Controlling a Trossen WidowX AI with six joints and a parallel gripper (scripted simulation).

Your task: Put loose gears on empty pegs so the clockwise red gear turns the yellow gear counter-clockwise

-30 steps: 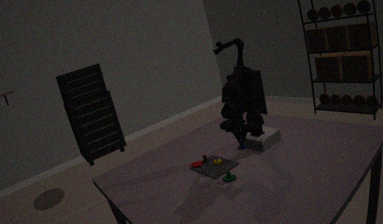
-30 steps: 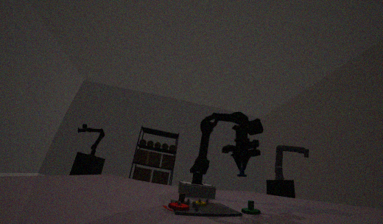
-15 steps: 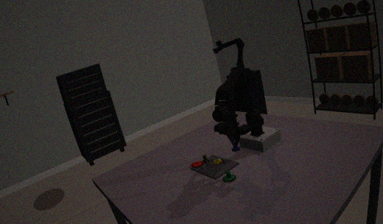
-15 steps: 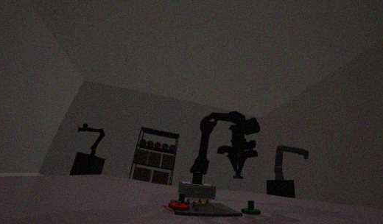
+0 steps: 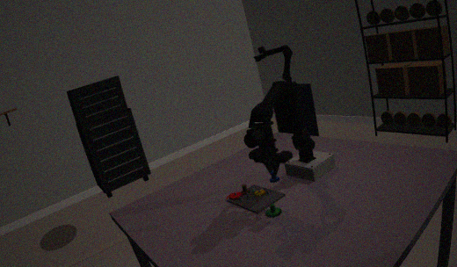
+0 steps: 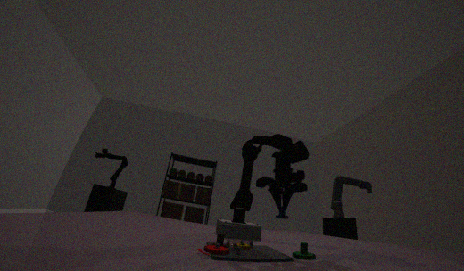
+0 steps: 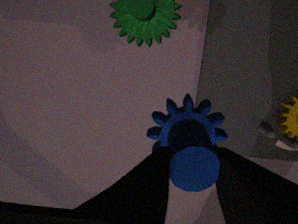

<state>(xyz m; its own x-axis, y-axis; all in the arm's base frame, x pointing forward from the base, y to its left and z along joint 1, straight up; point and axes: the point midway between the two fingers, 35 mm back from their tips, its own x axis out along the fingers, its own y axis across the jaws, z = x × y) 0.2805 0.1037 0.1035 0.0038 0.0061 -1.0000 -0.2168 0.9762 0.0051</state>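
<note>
Right now the yellow gear is 130 mm to the right of my gripper tip, 120 mm below it and 10 mm ahead of it. Also, from my gripper tip: green gear: 120 mm below, 70 mm ahead, 50 mm to the left; then blue gear: 10 mm below; then red gear: 210 mm to the right, 120 mm below, 90 mm ahead.
</note>
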